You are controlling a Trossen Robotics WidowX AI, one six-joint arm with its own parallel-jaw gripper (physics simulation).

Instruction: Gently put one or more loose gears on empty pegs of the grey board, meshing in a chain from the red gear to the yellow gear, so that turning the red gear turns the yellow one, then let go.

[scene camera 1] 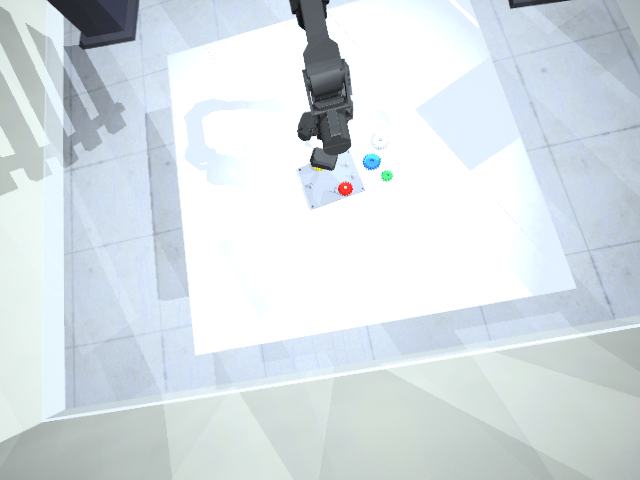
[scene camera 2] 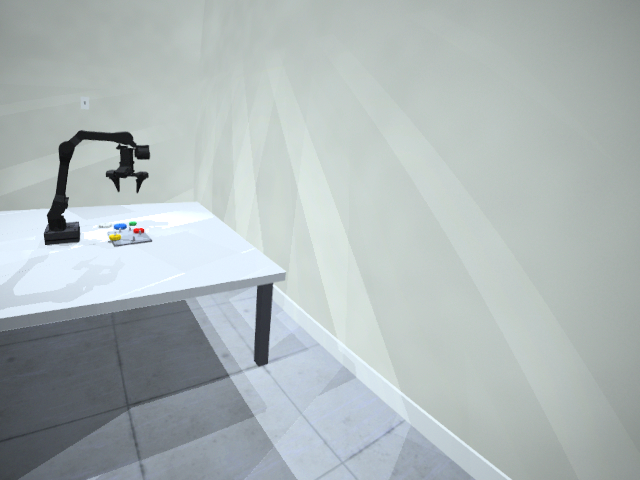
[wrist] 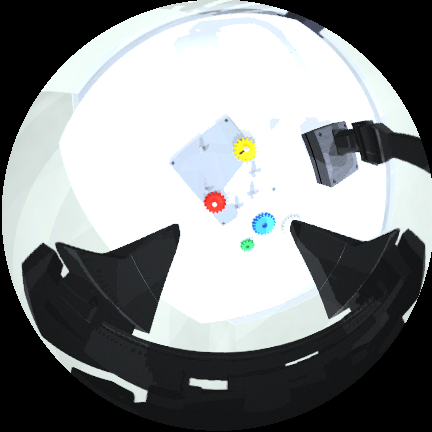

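Seen in the pictures: gripper, fingertip midpoint: [scene camera 2: 128, 192] [wrist: 236, 227]; arm's base at its link origin: [scene camera 2: 57, 229] [wrist: 341, 141].
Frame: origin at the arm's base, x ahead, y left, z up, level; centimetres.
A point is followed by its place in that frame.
Observation:
The grey board [scene camera 1: 324, 188] @[y -2.0, x 34.9, z -4.8 cm] [wrist: 192, 165] @[y -4.1, x 37.5, z -4.8 cm] lies flat on the table with several bare pegs. The red gear [scene camera 1: 345, 188] @[y 5.7, x 36.4, z -2.7 cm] [scene camera 2: 139, 230] [wrist: 214, 202] @[y 5.4, x 35.8, z -2.6 cm] and the yellow gear [scene camera 1: 318, 168] @[y -3.8, x 27.3, z -3.8 cm] [scene camera 2: 114, 237] @[y -5.4, x 25.3, z -3.4 cm] [wrist: 245, 149] @[y -3.1, x 25.5, z -2.6 cm] sit on it, apart; the arm partly hides the yellow one in scene camera 1. Loose beside the board lie the blue gear [scene camera 1: 371, 161] @[y 15.8, x 26.8, z -3.8 cm] [scene camera 2: 119, 226] @[y 13.7, x 25.9, z -3.9 cm] [wrist: 263, 223] @[y 15.2, x 26.2, z -3.8 cm], the small green gear [scene camera 1: 386, 175] @[y 20.4, x 32.3, z -3.9 cm] [scene camera 2: 132, 223] @[y 19.5, x 32.1, z -4.2 cm] [wrist: 247, 245] @[y 21.7, x 32.1, z -5.0 cm] and the white gear [scene camera 1: 379, 140] @[y 19.7, x 17.6, z -5.3 cm] [scene camera 2: 104, 225] @[y 17.3, x 18.1, z -4.2 cm] [wrist: 288, 223] @[y 18.5, x 19.2, z -4.1 cm]. My gripper [scene camera 2: 128, 192] @[y 2.7, x 31.9, z 16.1 cm] [wrist: 236, 227] @[y 2.7, x 31.9, z 16.1 cm] is open and empty, high above the board and gears.
The white table [scene camera 1: 387, 248] @[y 19.1, x 58.6, z -5.6 cm] [scene camera 2: 170, 258] @[y -29.7, x 49.6, z -5.6 cm] carries the board and the gears. The arm's base [scene camera 2: 62, 233] @[y -4.4, x 3.0, z -0.8 cm] [wrist: 330, 154] @[y 2.6, x 5.9, z 0.1 cm] stands on it beyond the yellow gear's side of the board. A wall [scene camera 2: 439, 206] rises past the table's far side.

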